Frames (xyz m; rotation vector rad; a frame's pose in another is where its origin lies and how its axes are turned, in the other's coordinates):
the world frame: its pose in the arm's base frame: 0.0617 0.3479 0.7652 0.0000 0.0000 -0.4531
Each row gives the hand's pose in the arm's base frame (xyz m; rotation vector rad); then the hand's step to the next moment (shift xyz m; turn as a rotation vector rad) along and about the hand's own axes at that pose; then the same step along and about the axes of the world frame.
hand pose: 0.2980 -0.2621 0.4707 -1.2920 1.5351 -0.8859
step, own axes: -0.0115 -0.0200 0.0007 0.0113 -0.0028 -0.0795
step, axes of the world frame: 0.0035 0.0100 0.0205 -0.0609 -0.0453 0.0262
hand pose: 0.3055 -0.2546 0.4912 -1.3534 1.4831 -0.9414
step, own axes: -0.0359 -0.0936 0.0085 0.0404 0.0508 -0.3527
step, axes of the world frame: 0.0229 0.0392 0.0898 -0.2956 -0.1946 0.0580
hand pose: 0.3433 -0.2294 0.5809 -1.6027 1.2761 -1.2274
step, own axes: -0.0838 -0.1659 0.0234 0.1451 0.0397 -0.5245
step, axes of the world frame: 0.0040 0.1356 0.1292 -0.3946 -0.3501 0.1394
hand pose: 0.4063 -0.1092 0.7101 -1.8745 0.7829 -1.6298
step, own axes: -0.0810 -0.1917 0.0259 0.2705 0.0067 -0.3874
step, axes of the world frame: -0.0542 0.1866 0.0789 -0.2297 -0.3424 0.2309
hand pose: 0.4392 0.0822 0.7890 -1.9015 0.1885 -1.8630
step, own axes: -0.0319 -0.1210 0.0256 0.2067 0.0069 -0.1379
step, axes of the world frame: -0.0589 0.1111 0.0224 -0.0523 -0.1627 0.1805
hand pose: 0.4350 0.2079 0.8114 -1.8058 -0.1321 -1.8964
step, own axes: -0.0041 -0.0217 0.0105 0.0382 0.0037 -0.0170
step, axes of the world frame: -0.0104 0.0219 0.0032 -0.0024 -0.0250 0.0336
